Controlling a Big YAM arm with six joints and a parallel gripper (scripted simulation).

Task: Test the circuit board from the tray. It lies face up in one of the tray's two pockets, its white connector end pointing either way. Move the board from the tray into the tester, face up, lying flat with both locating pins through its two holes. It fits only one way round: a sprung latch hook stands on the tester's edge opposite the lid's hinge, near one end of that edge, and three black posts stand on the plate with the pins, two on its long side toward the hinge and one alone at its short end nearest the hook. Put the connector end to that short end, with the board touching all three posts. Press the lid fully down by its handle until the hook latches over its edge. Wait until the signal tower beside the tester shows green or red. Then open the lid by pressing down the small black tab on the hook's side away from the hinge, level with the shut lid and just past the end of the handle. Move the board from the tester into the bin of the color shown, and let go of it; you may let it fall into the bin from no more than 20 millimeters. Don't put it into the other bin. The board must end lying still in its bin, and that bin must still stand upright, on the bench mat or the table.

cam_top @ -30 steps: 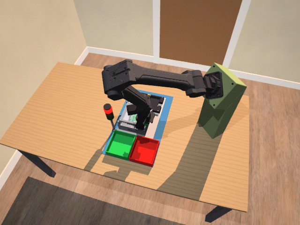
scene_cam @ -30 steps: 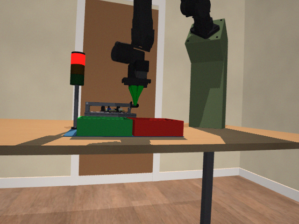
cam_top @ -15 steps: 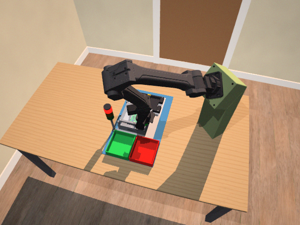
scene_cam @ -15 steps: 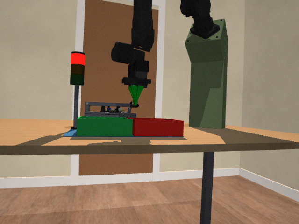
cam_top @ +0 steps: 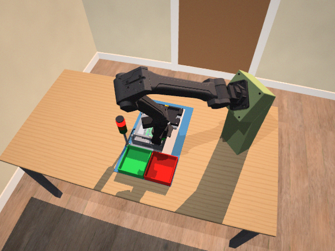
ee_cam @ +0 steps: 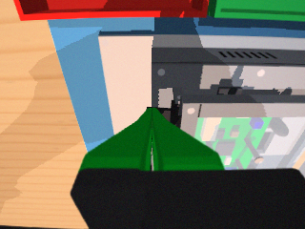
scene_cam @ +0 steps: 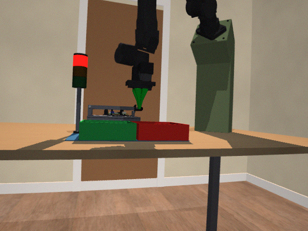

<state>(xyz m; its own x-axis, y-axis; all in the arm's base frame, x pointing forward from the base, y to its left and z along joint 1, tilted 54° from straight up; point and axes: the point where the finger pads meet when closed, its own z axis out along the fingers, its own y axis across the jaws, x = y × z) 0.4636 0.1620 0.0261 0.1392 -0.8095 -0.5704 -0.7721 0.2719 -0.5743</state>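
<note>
Right now my hand is 1 cm short of the latch hook and 1 cm above it. Also, from my hand: tester plate: 9 cm ahead, 4 cm to the right, 3 cm below; then green circuit board: 8 cm ahead, 4 cm to the right, 3 cm below; then tester lid: 9 cm ahead, 5 cm to the right, 1 cm below.
</note>
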